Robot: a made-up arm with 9 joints.
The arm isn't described. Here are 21 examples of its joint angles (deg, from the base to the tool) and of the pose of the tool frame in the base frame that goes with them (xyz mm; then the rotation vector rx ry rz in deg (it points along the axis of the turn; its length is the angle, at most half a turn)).
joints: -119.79 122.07 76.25 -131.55 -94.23 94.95 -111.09 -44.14 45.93
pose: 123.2 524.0 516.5 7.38 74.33 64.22
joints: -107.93 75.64 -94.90 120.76 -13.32 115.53 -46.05 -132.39 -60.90
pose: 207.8 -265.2 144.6 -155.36 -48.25 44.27
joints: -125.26 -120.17 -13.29 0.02 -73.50 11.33 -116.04 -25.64 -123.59
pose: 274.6 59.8 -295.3 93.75 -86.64 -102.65
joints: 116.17 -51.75 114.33 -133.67 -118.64 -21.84 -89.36 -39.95 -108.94
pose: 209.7 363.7 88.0 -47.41 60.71 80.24
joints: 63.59 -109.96 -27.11 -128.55 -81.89 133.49 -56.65 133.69 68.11
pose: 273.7 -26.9 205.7 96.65 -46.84 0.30
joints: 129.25 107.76 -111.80 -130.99 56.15 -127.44 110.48 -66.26 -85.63
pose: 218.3 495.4 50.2 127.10 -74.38 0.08
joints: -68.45 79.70 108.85 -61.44 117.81 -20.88 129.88 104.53 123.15
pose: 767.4 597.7 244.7 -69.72 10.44 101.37
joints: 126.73 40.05 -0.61 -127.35 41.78 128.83 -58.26 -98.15 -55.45
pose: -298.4 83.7 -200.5 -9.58 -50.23 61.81
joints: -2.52 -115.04 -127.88 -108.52 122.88 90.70 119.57 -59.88 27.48
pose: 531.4 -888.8 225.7 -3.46 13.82 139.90
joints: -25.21 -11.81 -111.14 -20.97 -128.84 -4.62 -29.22 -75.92 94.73
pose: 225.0 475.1 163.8 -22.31 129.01 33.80
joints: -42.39 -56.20 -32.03 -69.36 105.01 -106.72 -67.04 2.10 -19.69
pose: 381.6 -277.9 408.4 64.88 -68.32 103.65
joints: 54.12 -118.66 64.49 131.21 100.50 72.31 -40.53 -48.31 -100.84
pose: -331.6 91.5 15.8 90.42 -94.62 -56.23
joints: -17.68 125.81 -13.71 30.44 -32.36 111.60 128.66 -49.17 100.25
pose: 763.5 -386.7 96.5 1.12 -56.51 -140.02
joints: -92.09 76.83 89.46 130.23 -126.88 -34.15 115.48 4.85 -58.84
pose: 215.1 428.1 460.9 109.29 27.94 -62.04
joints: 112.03 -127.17 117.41 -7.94 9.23 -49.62 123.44 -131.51 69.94
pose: 1007.4 40.6 -567.4 152.95 52.45 5.37
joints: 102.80 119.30 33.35 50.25 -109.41 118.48 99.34 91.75 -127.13
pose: -193.5 -34.2 -236.3 41.94 -71.98 53.26
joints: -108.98 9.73 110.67 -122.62 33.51 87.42 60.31 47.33 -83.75
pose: 271.4 -304.3 512.4 -133.53 -11.29 -62.01
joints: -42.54 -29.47 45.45 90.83 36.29 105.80 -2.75 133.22 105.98
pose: -51.9 -263.0 -287.0 -9.28 -53.54 94.69
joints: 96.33 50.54 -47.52 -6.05 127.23 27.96 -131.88 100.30 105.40
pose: -342.1 -47.2 -247.1 -7.49 -20.24 168.96
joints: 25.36 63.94 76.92 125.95 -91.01 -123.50 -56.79 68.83 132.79
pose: -121.9 -81.4 -31.6 -70.35 6.51 33.16
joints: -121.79 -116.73 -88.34 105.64 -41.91 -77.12 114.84 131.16 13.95
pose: -226.7 -307.8 -164.4 -99.58 104.60 70.81
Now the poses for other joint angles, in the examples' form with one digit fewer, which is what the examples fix.
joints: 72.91 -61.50 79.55 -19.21 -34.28 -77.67 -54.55 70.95 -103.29
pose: 26 620 206 27.0 -14.5 36.4
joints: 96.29 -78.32 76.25 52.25 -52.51 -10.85 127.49 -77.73 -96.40
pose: 761 383 272 -0.7 60.6 105.1
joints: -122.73 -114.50 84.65 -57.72 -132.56 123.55 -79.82 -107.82 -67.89
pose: 432 -226 -407 39.2 -145.1 96.3
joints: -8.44 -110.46 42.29 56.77 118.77 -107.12 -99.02 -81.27 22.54
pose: 222 -105 545 -52.0 15.0 -144.9
